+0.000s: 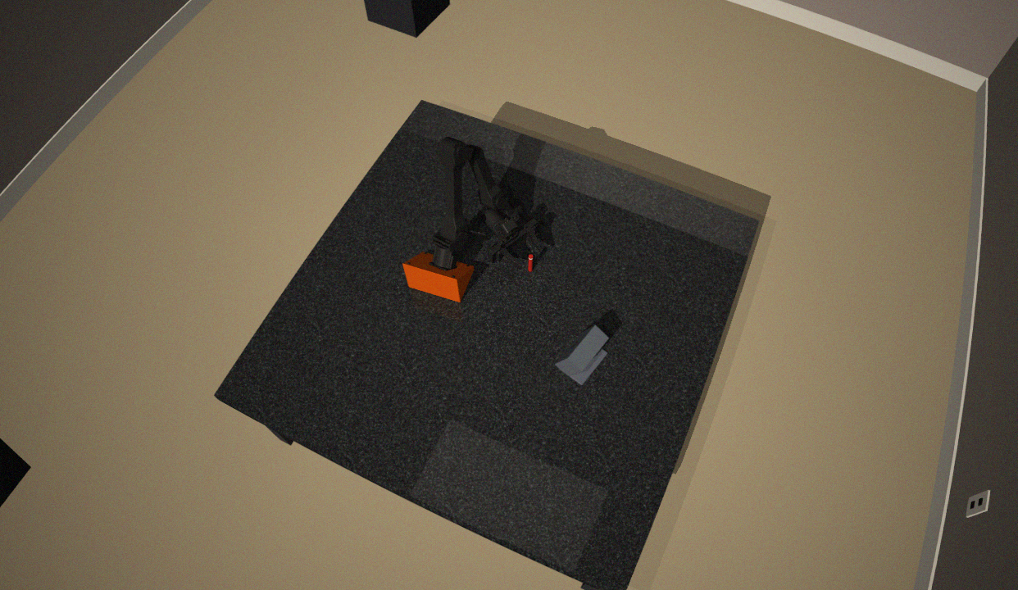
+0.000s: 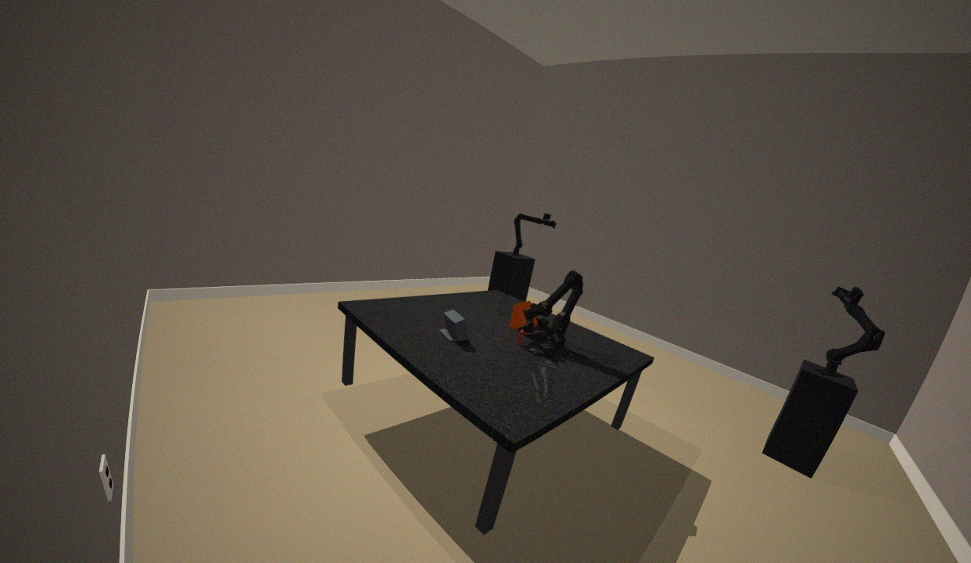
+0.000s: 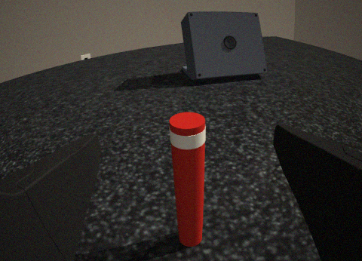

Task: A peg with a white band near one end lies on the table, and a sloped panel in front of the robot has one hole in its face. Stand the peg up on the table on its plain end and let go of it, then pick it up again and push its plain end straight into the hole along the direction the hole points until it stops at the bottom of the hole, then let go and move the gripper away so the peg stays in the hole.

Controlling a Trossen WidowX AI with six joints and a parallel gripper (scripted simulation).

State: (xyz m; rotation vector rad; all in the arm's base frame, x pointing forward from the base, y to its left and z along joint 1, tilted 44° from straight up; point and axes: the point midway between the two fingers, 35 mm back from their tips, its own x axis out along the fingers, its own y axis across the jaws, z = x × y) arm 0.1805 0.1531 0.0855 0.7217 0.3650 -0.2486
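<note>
The red peg lies 10 mm below my gripper tip. From my gripper tip the other things lie so: grey sloped panel 270 mm ahead, 190 mm to the right, 20 mm below.
</note>
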